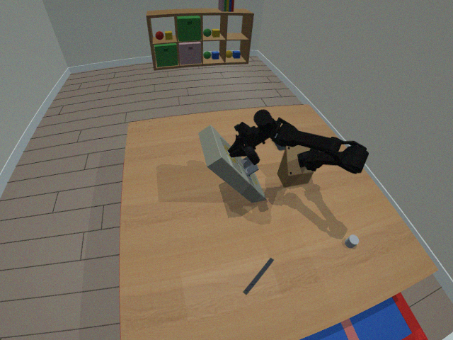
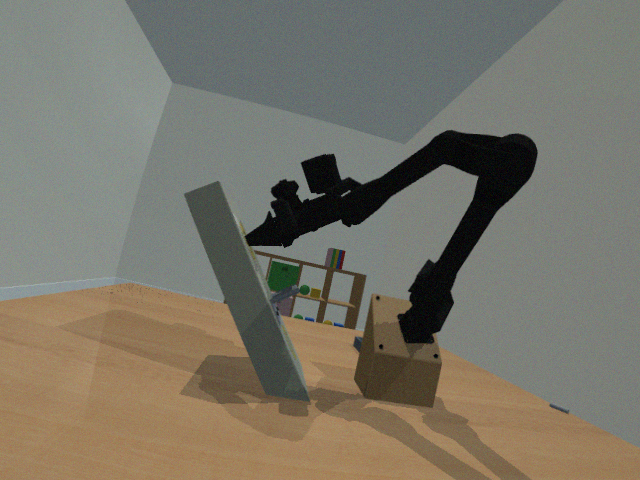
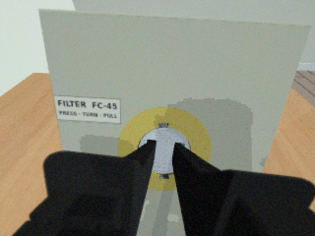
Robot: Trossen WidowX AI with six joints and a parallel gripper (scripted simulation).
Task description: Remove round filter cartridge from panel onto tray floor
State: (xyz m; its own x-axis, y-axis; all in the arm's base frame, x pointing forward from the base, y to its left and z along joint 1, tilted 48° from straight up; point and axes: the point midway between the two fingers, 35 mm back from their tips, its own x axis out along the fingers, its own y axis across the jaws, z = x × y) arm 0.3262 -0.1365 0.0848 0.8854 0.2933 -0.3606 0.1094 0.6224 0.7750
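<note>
My gripper tip is 10 mm short of the round grey filter cartridge and 10 mm above it. From my gripper tip the other things lie so: grey service panel: 40 mm behind, 80 mm below; then small grey bracket: 100 mm behind, 10 mm to the left, 100 mm below; then grey-blue tray: 460 mm behind, 240 mm to the right, 220 mm below.
</note>
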